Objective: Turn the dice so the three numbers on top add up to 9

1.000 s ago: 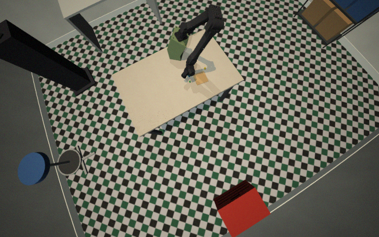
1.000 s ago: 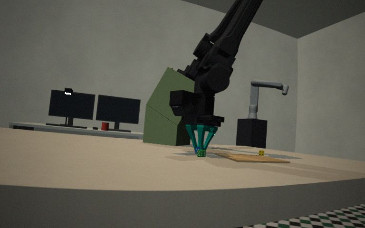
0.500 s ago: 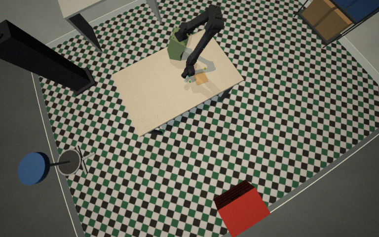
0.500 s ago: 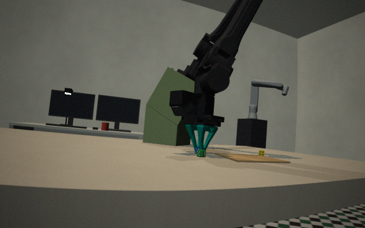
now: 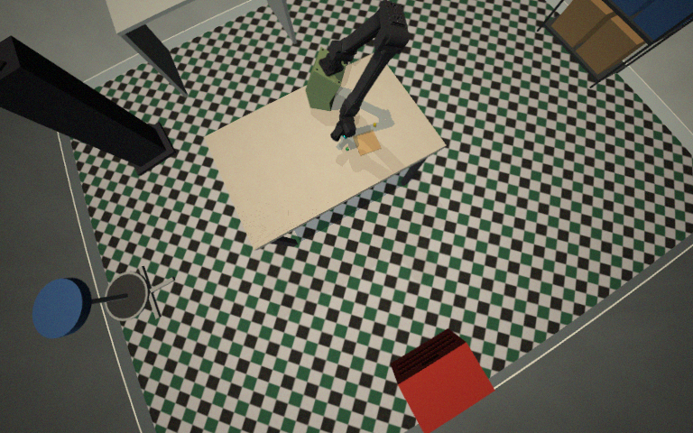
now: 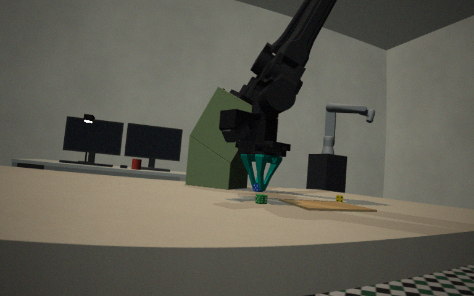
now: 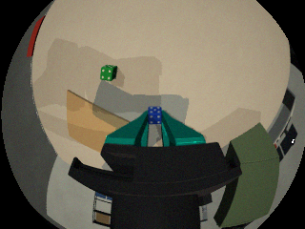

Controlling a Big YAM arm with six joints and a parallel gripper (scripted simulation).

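The mat lies 10 cm ahead of my hand, 9 cm to the left of it and 2 cm below it. Round my hand: blue die right at my hand; then green die 7 cm ahead, 4 cm to the right, 2 cm below; then yellow die 3 cm ahead, 20 cm to the left, 2 cm below.
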